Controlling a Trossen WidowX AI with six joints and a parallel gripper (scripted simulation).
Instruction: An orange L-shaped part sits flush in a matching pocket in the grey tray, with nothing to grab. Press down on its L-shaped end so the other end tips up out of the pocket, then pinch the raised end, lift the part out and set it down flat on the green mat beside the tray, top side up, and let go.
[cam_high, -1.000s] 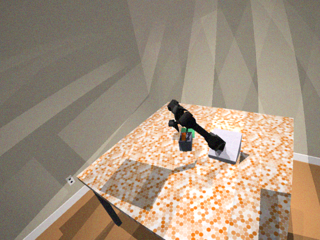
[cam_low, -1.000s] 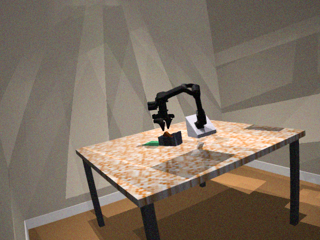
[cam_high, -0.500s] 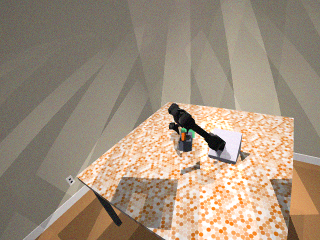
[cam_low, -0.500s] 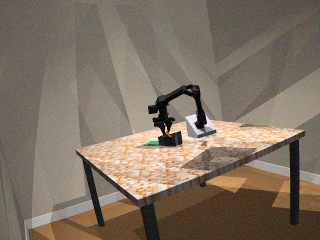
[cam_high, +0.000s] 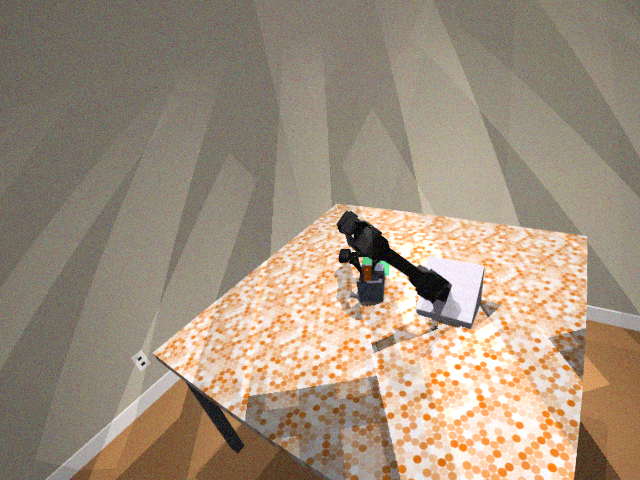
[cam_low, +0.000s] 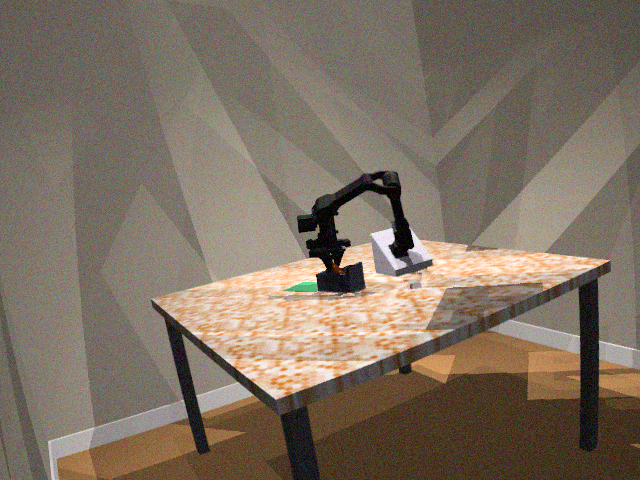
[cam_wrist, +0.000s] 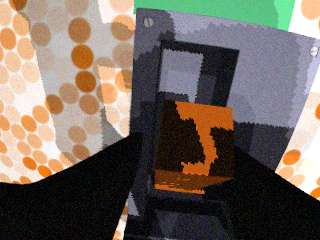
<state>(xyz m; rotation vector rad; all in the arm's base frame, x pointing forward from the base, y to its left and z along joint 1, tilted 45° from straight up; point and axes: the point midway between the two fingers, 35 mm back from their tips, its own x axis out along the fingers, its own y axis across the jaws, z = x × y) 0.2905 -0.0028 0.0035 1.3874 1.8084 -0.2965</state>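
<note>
My gripper tip is now 3 cm past the orange L-shaped part, 2 cm to the right of it and 3 cm above it. Also, from my gripper tip: green mat: 5 cm ahead, 13 cm to the right, 8 cm below.
</note>
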